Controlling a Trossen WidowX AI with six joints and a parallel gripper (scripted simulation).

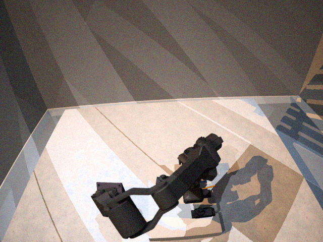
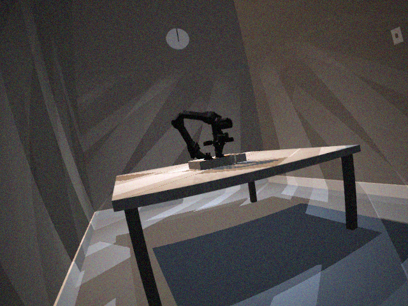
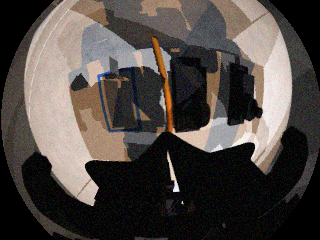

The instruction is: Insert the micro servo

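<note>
My gripper tip is now 70 mm past the robot deck, 30 mm above it and 20 mm to the left of it.
</note>
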